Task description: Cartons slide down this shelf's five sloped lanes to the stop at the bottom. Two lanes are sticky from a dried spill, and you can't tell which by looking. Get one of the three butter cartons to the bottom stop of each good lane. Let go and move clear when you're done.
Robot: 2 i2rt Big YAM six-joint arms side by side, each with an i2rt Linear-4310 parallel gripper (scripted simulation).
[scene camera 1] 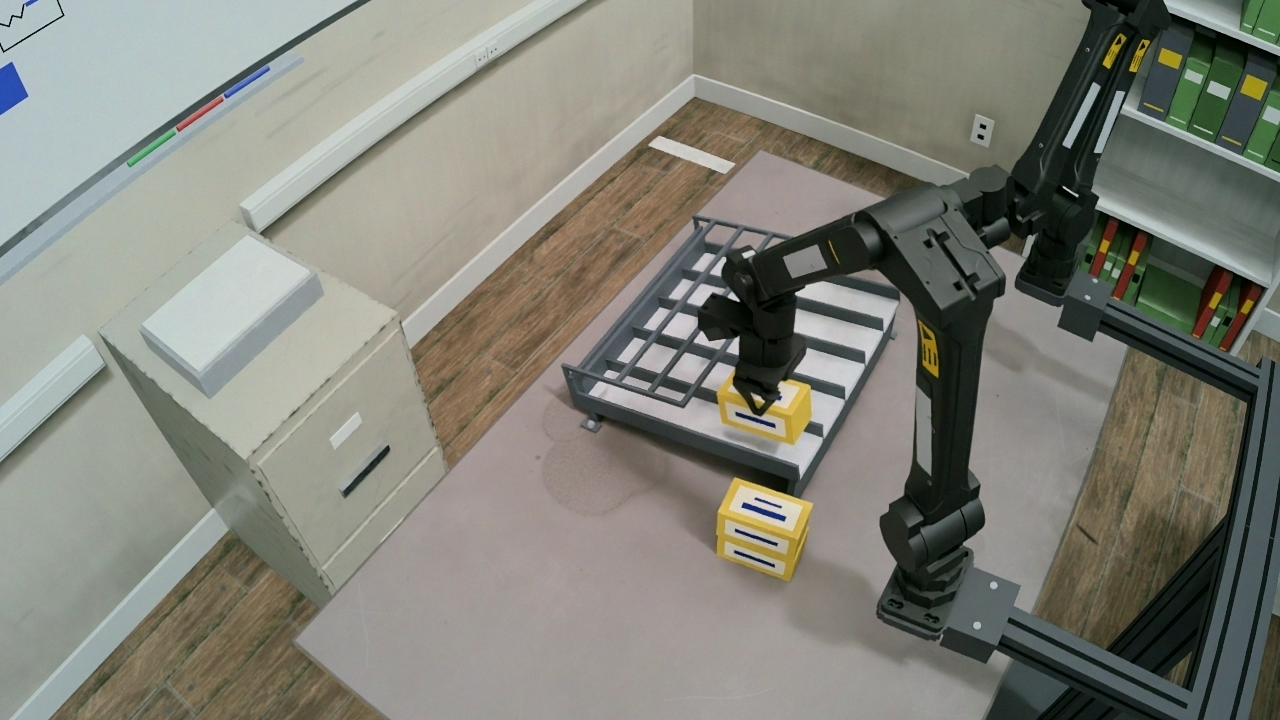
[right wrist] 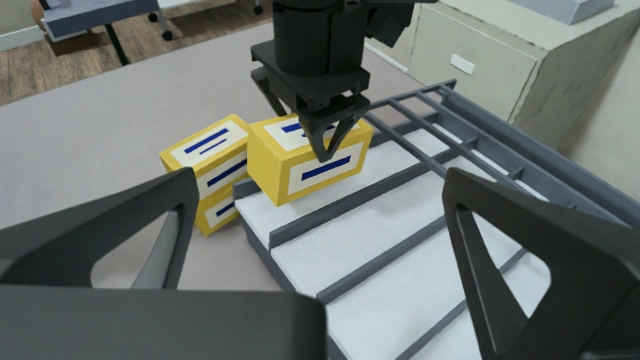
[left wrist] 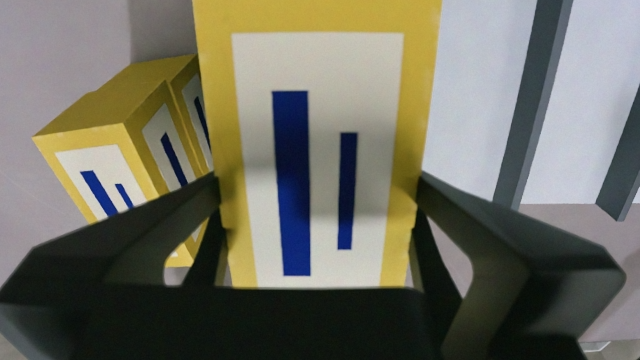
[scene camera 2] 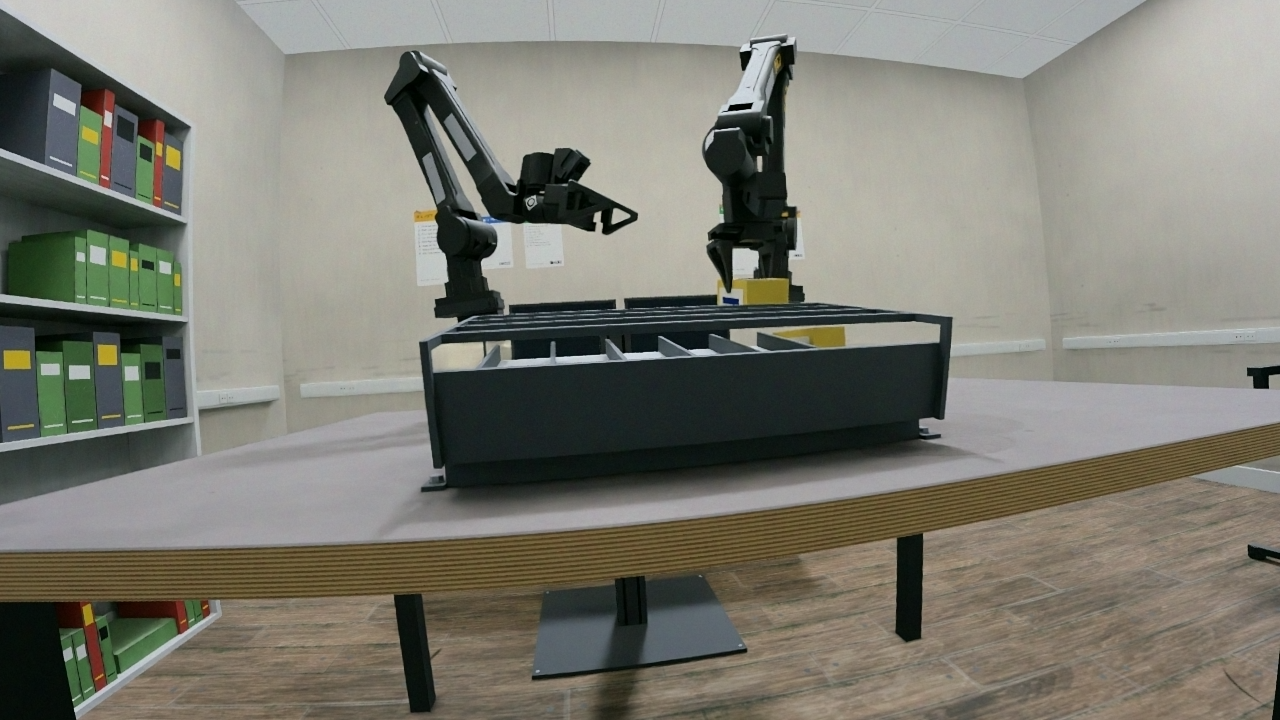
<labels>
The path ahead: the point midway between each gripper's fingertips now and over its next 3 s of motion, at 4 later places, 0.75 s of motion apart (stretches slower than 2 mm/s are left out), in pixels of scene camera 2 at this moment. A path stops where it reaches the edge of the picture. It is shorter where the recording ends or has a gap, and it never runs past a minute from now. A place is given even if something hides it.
My left gripper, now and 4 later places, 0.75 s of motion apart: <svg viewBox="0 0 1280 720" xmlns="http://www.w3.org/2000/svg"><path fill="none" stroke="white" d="M749 292L749 320L749 283L751 296L749 304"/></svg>
My right gripper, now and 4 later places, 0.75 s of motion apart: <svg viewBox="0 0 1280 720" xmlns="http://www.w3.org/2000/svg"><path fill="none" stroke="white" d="M624 210L606 202L551 141L546 134L688 229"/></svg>
</labels>
